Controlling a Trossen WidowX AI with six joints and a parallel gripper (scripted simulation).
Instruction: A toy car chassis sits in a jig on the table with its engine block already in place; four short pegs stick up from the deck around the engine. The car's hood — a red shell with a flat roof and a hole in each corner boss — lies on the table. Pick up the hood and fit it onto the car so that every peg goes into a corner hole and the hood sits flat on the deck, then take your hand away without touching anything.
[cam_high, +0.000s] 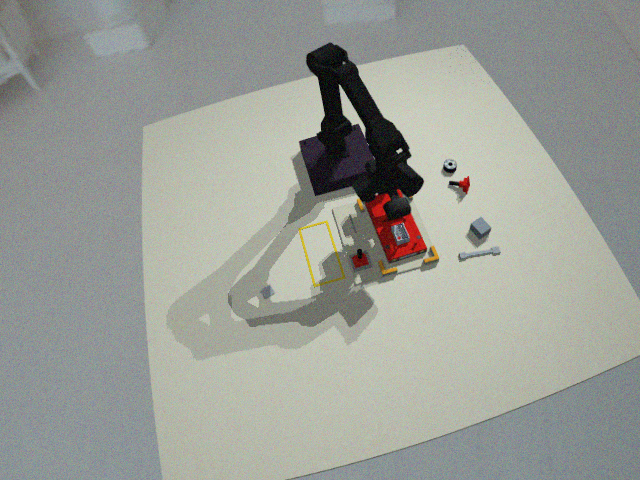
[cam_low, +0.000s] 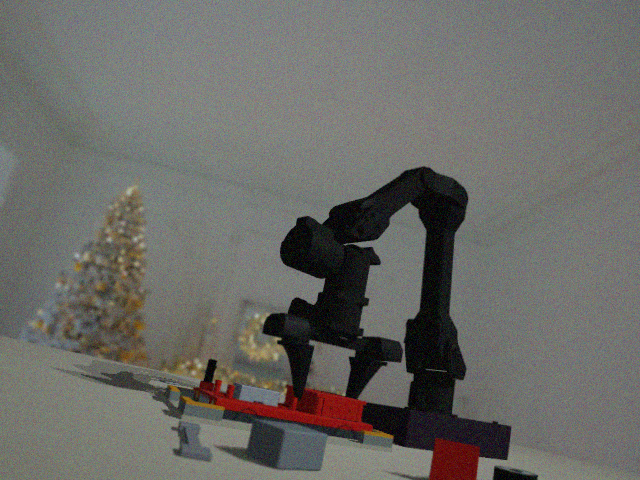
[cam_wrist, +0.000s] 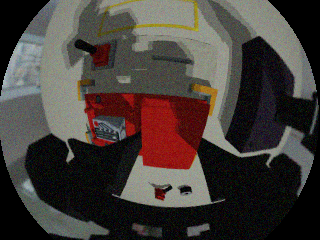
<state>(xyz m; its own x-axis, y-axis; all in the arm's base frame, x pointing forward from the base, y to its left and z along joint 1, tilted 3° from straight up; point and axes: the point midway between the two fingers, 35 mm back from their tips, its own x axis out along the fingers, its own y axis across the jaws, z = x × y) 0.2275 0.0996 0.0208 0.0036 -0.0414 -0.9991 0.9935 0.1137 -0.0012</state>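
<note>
My gripper tip is 9 cm short of the grey engine block, 2 cm to the right of it and 1 cm above it. The rest, counted from my gripper tip: wheel: 23 cm to the left, 12 cm behind, 3 cm below; red hood: 1 cm above; grey cube: 24 cm to the left, 12 cm ahead, 2 cm below.
</note>
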